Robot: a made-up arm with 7 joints.
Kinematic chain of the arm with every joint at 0, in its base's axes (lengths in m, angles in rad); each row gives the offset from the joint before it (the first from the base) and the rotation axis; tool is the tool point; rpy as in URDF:
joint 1: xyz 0 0 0.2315 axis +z
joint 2: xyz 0 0 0 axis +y
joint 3: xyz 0 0 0.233 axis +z
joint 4: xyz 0.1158 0 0 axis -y
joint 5: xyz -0.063 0 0.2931 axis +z
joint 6: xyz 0 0 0 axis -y
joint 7: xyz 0.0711 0 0 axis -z
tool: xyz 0 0 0 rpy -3.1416 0 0
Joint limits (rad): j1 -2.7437..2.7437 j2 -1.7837..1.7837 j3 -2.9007..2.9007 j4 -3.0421..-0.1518 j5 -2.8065..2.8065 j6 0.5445..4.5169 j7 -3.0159..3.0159
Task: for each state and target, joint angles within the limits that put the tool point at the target. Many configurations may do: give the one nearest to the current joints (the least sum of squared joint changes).
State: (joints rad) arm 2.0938 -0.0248 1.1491 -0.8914 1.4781 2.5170 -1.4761
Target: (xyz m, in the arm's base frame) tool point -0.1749 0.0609 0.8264
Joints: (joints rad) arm 1.8910 -0.1631 0.7462 -0.5831 1.3403 2.0731 -1.4761
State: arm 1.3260 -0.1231 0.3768 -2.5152 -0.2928 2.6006 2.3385
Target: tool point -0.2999 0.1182 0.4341
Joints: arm 1.8775 -0.7306 0.6554 -2.6348 -0.3652 2.7772 2.3385
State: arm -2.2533 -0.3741 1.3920 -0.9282 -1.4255 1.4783 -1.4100
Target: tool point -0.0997 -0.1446 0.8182
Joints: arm -2.7437 0.1289 1.0486 -0.1729 -1.4684 1.3635 -1.4100
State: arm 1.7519 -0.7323 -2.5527 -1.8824 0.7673 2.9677 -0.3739
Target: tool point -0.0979 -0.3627 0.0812
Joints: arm 1.2076 -0.5909 -2.9007 -2.4066 0.9493 3.1011 -0.3739
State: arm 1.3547 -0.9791 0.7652 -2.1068 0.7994 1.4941 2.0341
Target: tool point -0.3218 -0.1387 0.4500
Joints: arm 2.0348 -1.3978 0.9864 -2.3419 0.7915 1.3590 2.0341
